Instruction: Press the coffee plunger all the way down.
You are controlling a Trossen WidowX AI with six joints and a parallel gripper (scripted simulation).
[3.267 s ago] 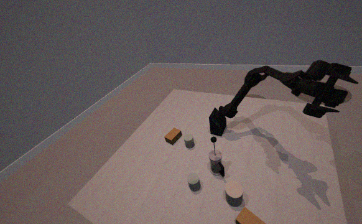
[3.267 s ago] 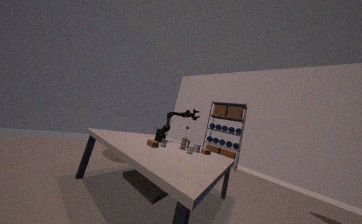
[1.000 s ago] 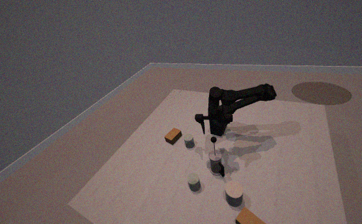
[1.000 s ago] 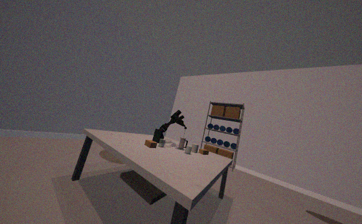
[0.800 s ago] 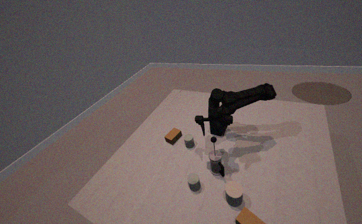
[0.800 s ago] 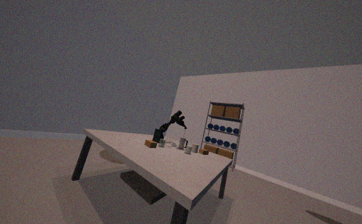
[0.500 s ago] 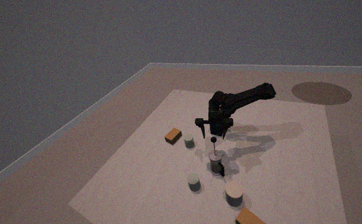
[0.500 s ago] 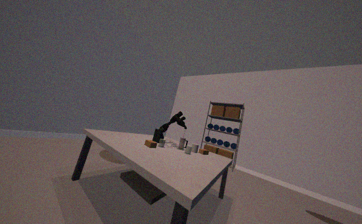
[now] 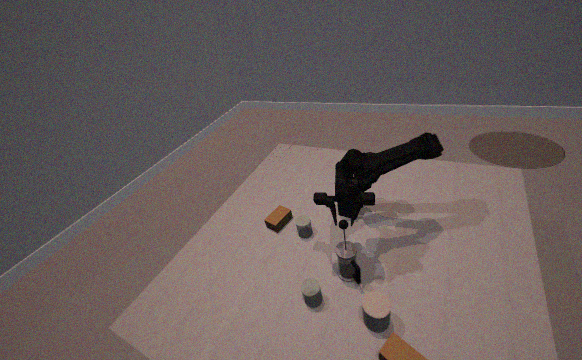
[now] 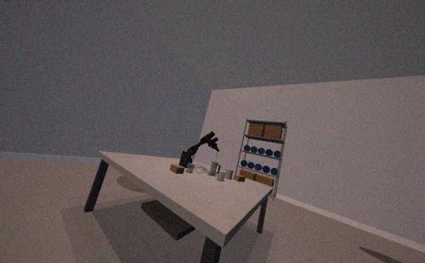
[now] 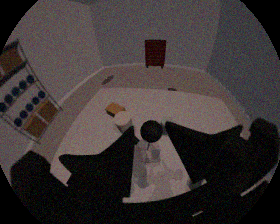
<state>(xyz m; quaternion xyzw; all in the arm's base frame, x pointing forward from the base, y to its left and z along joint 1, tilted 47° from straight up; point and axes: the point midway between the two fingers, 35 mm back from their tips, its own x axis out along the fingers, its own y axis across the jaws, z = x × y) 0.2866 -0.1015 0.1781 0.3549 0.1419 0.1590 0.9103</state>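
Now: the coffee press 13 cm below my gripper tip and 1 cm to the left of it.
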